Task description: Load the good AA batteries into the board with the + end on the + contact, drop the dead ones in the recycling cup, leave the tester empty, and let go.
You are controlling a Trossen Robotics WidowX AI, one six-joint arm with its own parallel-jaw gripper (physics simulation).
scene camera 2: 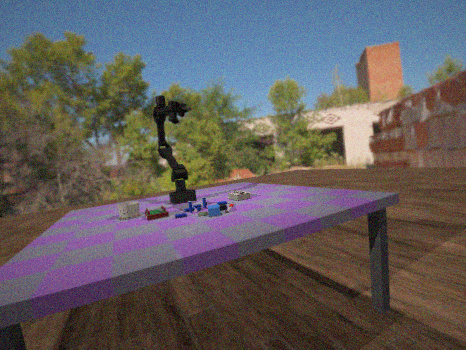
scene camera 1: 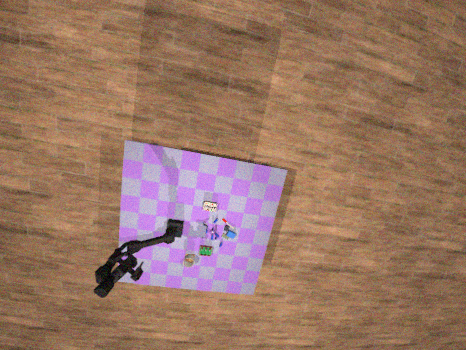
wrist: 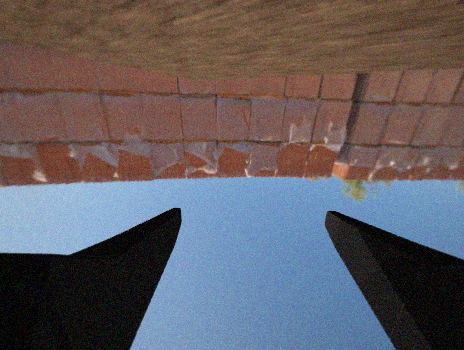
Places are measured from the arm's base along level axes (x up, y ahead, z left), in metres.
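Pixels of known places: gripper, between the fingertips: (scene camera 2: 189, 106) (scene camera 1: 136, 256) (wrist: 253, 216); arm's base, origin of its link: (scene camera 2: 181, 191) (scene camera 1: 172, 229).
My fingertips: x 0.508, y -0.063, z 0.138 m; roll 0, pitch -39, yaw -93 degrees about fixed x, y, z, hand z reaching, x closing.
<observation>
Ahead of a thing's pixels: the offset from my fingertips to its middle. "*": to the spot under its first point. Level surfaces: height alone.
My gripper (scene camera 2: 183, 114) (wrist: 253, 216) is open and empty, raised high above the table and facing sideways. Small blue batteries (scene camera 1: 214, 234) (scene camera 2: 181, 215) stand and lie in a loose group on the table; their + ends and markings are too small to read. A green and red holder {dx -0.549, dy +0.350, dz -0.350 m} (scene camera 1: 206, 250) (scene camera 2: 157, 213) sits beside them. A cream tray-like piece {* dx -0.537, dy +0.349, dz +0.093 m} (scene camera 1: 210, 205) (scene camera 2: 239, 195) lies on the other side. A blue block with a grey part {dx -0.552, dy +0.555, dz -0.164 m} (scene camera 1: 230, 233) (scene camera 2: 214, 210) stands by the batteries. The round cup {dx -0.551, dy +0.213, dz -0.448 m} (scene camera 1: 191, 260) (scene camera 2: 128, 210) shows something orange-brown inside. Which piece is the tester is unclear.
The checkered purple and grey table {dx -0.567 m} (scene camera 1: 150, 172) (scene camera 2: 150, 245) carries everything. The arm's black base (scene camera 1: 175, 228) (scene camera 2: 182, 195) stands beside the group. A small red-ended piece {dx -0.562, dy +0.522, dz -0.077 m} (scene camera 1: 225, 221) (scene camera 2: 231, 205) lies near the blue block. The wrist view shows a brick wall (wrist: 200, 115) and sky.
</observation>
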